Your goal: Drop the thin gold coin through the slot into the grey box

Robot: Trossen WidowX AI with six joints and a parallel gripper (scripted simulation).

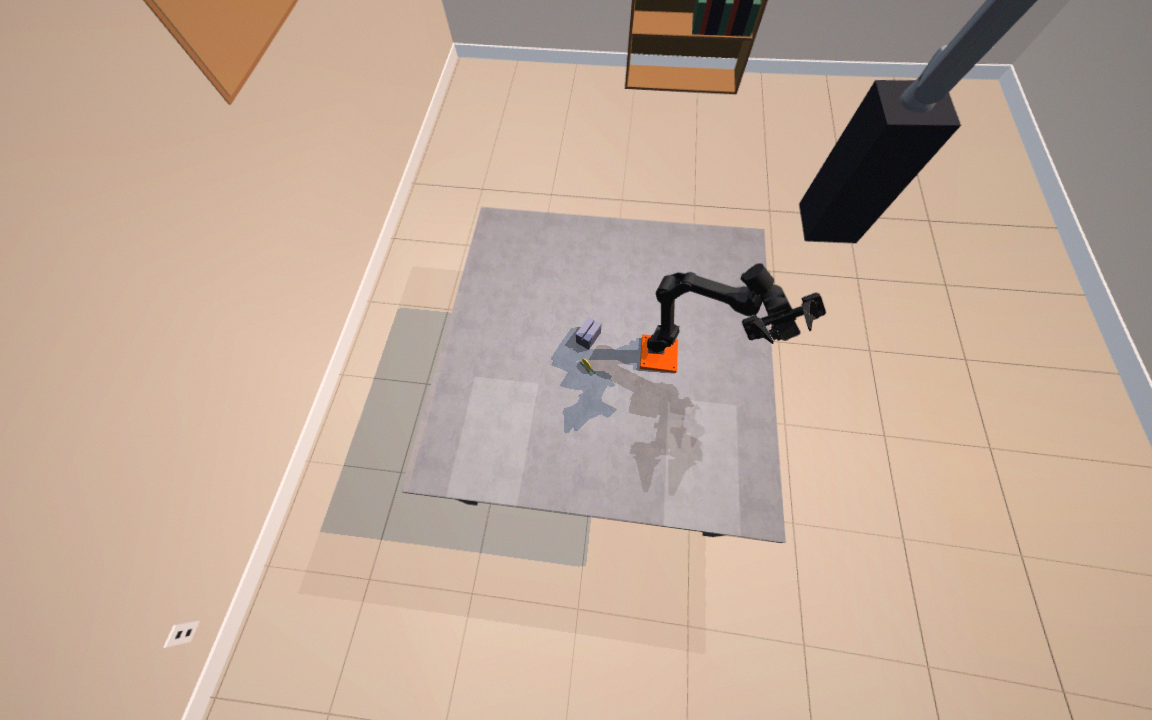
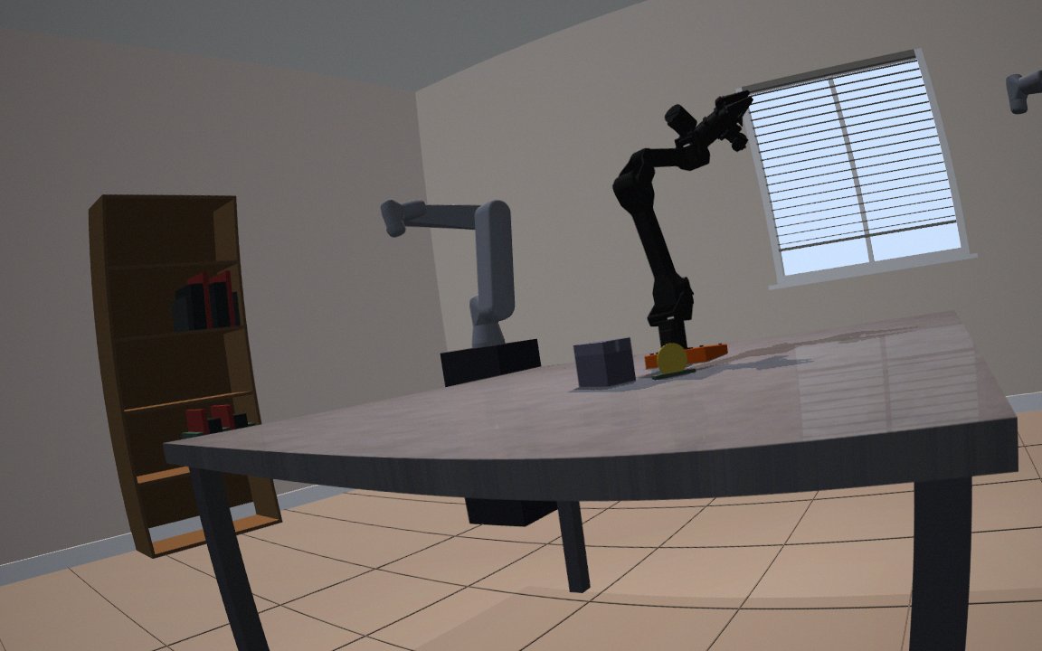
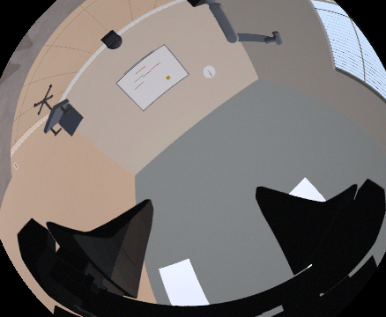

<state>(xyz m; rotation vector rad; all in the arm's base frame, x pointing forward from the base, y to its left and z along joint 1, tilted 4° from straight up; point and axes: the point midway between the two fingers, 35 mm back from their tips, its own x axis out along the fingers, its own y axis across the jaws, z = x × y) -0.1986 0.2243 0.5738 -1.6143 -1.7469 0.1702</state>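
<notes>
Right now the gold coin is 570 mm below my gripper tip, 500 mm ahead of it and 140 mm to the right of it.
</notes>
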